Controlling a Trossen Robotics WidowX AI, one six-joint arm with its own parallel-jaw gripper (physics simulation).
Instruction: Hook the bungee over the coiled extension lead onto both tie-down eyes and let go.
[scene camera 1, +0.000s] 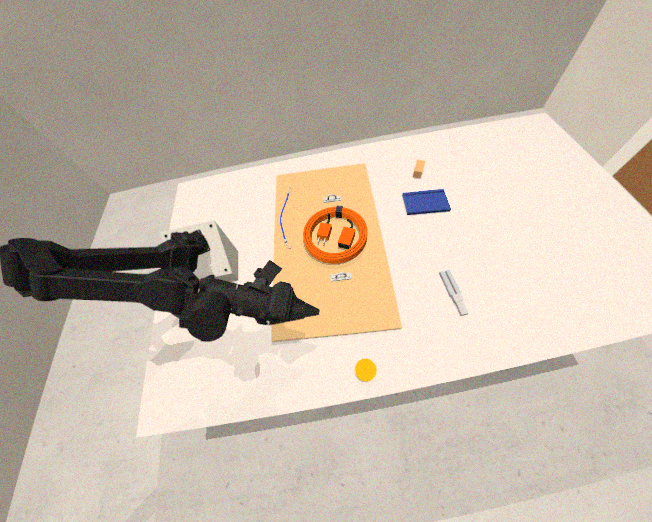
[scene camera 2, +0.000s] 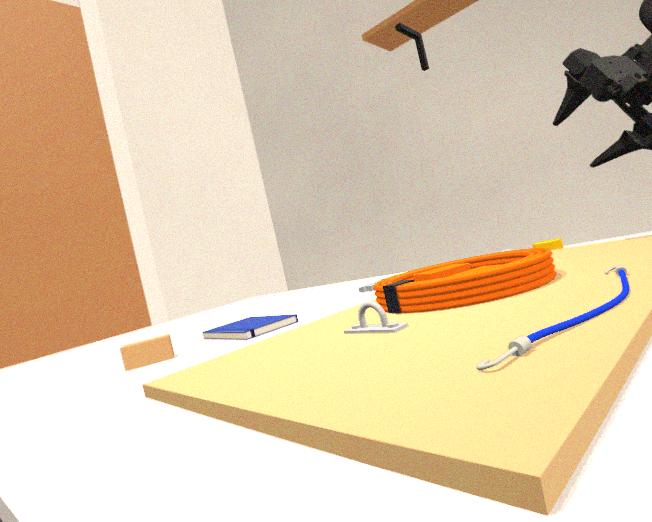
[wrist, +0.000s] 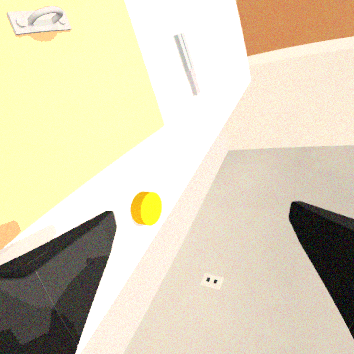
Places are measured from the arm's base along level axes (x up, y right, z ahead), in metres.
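Pixels of known places: gripper, between the fingertips: (scene camera 1: 311, 314) (scene camera 2: 572, 145) (wrist: 202, 214); arm's base, origin of its link: (scene camera 1: 195, 243).
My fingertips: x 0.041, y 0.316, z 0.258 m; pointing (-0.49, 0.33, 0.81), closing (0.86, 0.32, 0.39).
Note:
For each thing: its middle in the pictures, then the offset to it from my fingertips. Level surfaces: height alone.
- blue bungee, middle of its body: (scene camera 2: 597, 300) (scene camera 1: 284, 215) dx -0.151, dy -0.413, dz -0.004 m
- coiled orange extension lead, middle of its body: (scene camera 2: 458, 278) (scene camera 1: 335, 233) dx -0.139, dy -0.272, dz +0.132 m
- far eye, middle of its body: (scene camera 2: 371, 315) (scene camera 1: 331, 196) dx -0.141, dy -0.422, dz +0.169 m
- wooden board, height of its surface: dx -0.155 m
- white table, height of its surface: dx -0.167 m
- yellow disc, middle of its body: (wrist: 146, 207) (scene camera 2: 547, 246) (scene camera 1: 365, 370) dx -0.157, dy +0.121, dz +0.077 m
- grey tool, middle of its body: (wrist: 188, 64) (scene camera 1: 454, 291) dx -0.161, dy +0.014, dz +0.375 m
- blue book, middle of its body: (scene camera 2: 248, 327) (scene camera 1: 425, 201) dx -0.161, dy -0.298, dz +0.457 m
- wooden block, middle of its body: (scene camera 2: 148, 351) (scene camera 1: 418, 168) dx -0.152, dy -0.438, dz +0.504 m
The blue bungee (scene camera 1: 281, 217) (scene camera 2: 579, 320) lies slightly bent on the wooden board, with a pale metal hook at each end, apart from both eyes. The coiled orange extension lead (scene camera 1: 308, 244) (scene camera 2: 468, 290) lies flat between the two tie-down eyes. The far eye (scene camera 1: 331, 199) (scene camera 2: 375, 326) and the near eye (scene camera 1: 341, 277) (wrist: 42, 22) have no hook on them. My gripper (scene camera 2: 573, 145) (wrist: 202, 214) is open and empty, raised above the near end of the board; in scene camera 1 its fingertips (scene camera 1: 318, 311) overlap in line.
The wooden board (scene camera 1: 370, 309) (scene camera 2: 304, 391) lies on the white table (scene camera 1: 517, 217). A yellow disc (scene camera 1: 365, 369) (wrist: 147, 208) lies off its near end. A grey tool (scene camera 1: 453, 293) (wrist: 187, 65), a blue book (scene camera 1: 426, 202) (scene camera 2: 247, 326) and a wooden block (scene camera 1: 419, 168) (scene camera 2: 146, 352) lie to its right in scene camera 1.

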